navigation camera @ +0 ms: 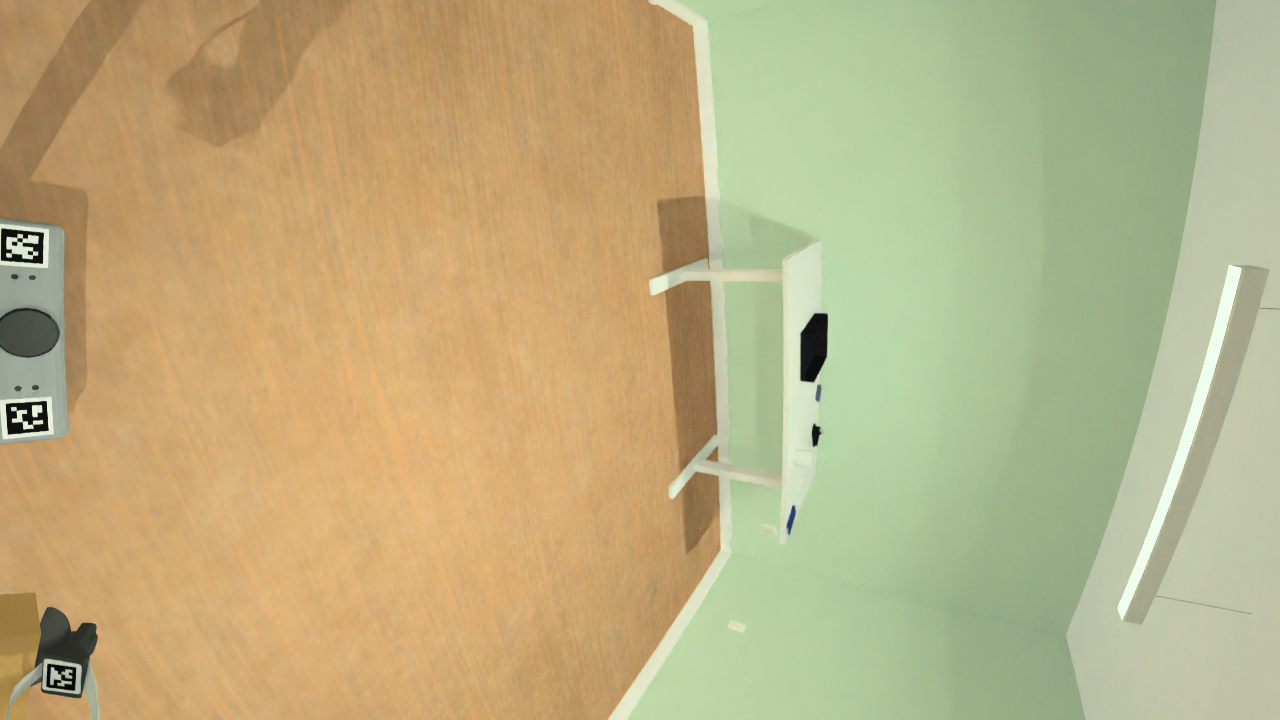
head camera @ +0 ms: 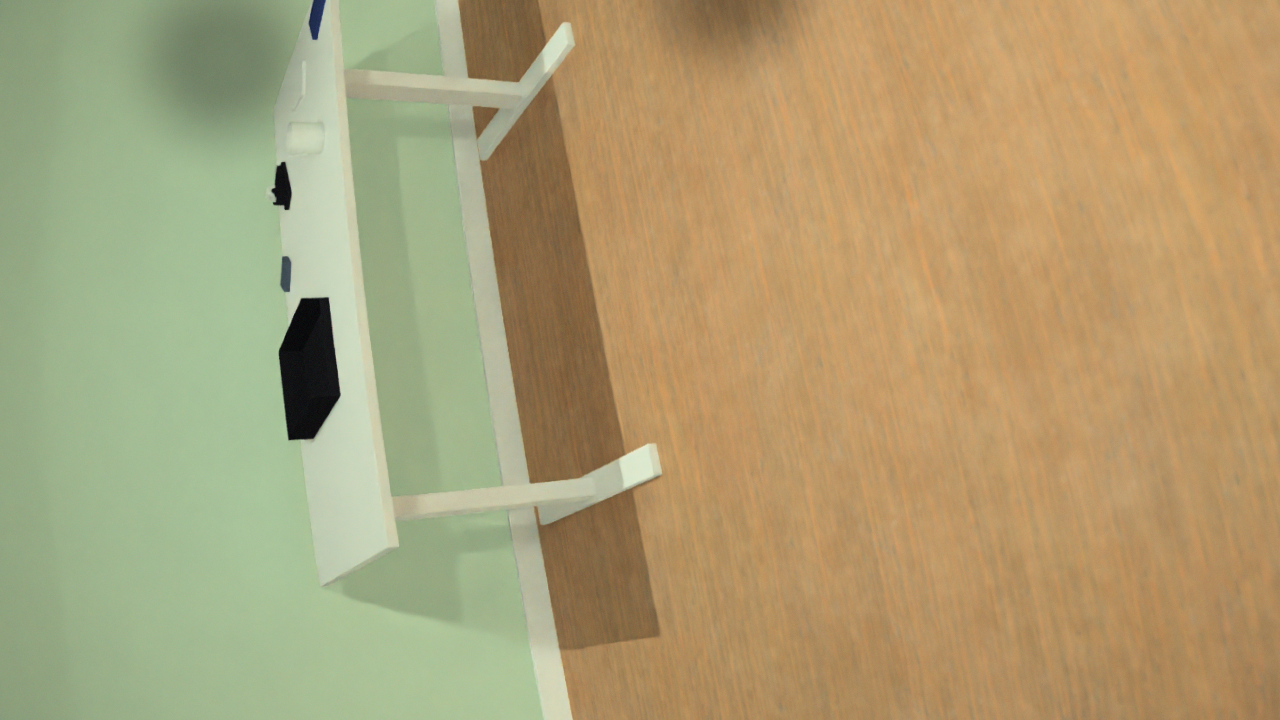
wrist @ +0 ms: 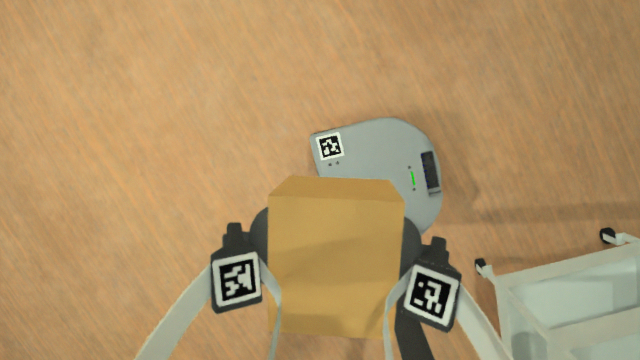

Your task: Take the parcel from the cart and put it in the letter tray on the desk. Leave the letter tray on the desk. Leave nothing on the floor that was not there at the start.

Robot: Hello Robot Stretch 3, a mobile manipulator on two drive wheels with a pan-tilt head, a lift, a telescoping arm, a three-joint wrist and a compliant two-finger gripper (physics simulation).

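Seen in the pictures: gripper, fingertip midpoint: (wrist: 335, 236); robot's base, link origin: (navigation camera: 26, 328).
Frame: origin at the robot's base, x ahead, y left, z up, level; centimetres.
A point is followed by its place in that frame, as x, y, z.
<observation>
The parcel (wrist: 335, 270) @(-2.4, -13.1, 91.5) (navigation camera: 16, 626) @(0.0, -10.9, 90.5) is a tan box. My gripper (wrist: 335, 236) @(-2.2, -12.6, 86.1) is shut on it, with one dark fingertip on each side, above the robot's base in the wrist view. One finger shows beside the parcel at the lower left of the navigation view. The white desk (head camera: 347, 528) @(239.7, 38.3, 72.0) (navigation camera: 802, 282) @(235.9, 31.1, 72.0) stands against the green wall, away from the gripper. A black tray-like object (head camera: 309, 371) @(272.0, 0.3, 72.3) (navigation camera: 813, 347) @(273.6, -0.7, 72.3), which looks like the letter tray, lies on the desk. The pale cart (wrist: 550, 269) @(-51.5, 34.2, 16.1) is at the lower right of the wrist view; part of it shows.
On the desk are a small blue-grey block (head camera: 286, 274) @(295.2, -28.1, 73.4), a small black object (head camera: 282, 186) @(296.3, -54.3, 74.1), a white cylinder (head camera: 305, 137) @(249.5, -58.3, 77.1) and a blue item (head camera: 316, 17) @(256.3, -92.9, 73.2). The desk's feet (head camera: 640, 463) (navigation camera: 666, 281) reach out over the floor. The robot's base (wrist: 375, 145) @(-11.4, -10.5, 16.0) (navigation camera: 35, 286) @(1.4, 7.1, 16.0) is below the parcel in the wrist view.
</observation>
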